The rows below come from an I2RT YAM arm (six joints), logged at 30 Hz.
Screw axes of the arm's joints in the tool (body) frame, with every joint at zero. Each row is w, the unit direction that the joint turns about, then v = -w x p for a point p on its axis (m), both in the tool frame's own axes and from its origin. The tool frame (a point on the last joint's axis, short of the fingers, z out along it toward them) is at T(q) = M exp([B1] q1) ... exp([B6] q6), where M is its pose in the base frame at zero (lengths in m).
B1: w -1 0 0 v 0.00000 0.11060 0.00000
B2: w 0 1 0 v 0.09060 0.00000 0.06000
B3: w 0 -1 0 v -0.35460 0.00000 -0.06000
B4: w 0 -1 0 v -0.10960 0.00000 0.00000
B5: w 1 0 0 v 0.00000 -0.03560 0.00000
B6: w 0 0 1 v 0.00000 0.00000 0.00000
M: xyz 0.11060 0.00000 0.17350 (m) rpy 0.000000 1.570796 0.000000 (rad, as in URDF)
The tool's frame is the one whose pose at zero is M.
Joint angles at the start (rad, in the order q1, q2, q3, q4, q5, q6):
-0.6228, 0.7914, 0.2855, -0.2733, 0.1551, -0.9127
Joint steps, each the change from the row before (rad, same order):
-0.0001, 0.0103, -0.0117, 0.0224, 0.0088, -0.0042
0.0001, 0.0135, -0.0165, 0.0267, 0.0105, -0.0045
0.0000, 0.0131, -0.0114, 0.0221, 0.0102, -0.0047
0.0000, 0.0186, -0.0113, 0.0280, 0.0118, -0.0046
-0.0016, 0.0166, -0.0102, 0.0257, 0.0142, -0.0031
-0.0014, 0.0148, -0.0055, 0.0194, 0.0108, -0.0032
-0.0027, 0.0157, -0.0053, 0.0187, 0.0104, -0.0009
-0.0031, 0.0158, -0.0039, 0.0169, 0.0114, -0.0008
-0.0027, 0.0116, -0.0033, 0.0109, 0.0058, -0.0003
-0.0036, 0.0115, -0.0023, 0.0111, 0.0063, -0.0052
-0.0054, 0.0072, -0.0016, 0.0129, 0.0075, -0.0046
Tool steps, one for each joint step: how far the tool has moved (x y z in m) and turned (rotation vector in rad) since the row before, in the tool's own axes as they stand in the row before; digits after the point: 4 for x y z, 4 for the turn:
0.0012, 0.0017, 0.0027, 0.0057, 0.0068, -0.0041
0.0020, 0.0029, 0.0035, 0.0037, 0.0103, -0.0051
0.0013, 0.0020, 0.0028, 0.0043, 0.0096, -0.0051
0.0011, 0.0019, 0.0033, 0.0056, 0.0106, -0.0050
0.0013, 0.0015, 0.0029, 0.0081, 0.0131, -0.0022
0.0007, 0.0007, 0.0022, 0.0061, 0.0101, -0.0024
0.0009, 0.0007, 0.0023, 0.0051, 0.0115, 0.0005
0.0008, 0.0005, 0.0022, 0.0054, 0.0129, 0.0007
0.0008, 0.0006, 0.0016, 0.0010, 0.0088, 0.0006
0.0007, 0.0002, 0.0015, 0.0026, 0.0090, -0.0034
0.0006, -0.0007, 0.0011, 0.0090, 0.0074, 0.0002

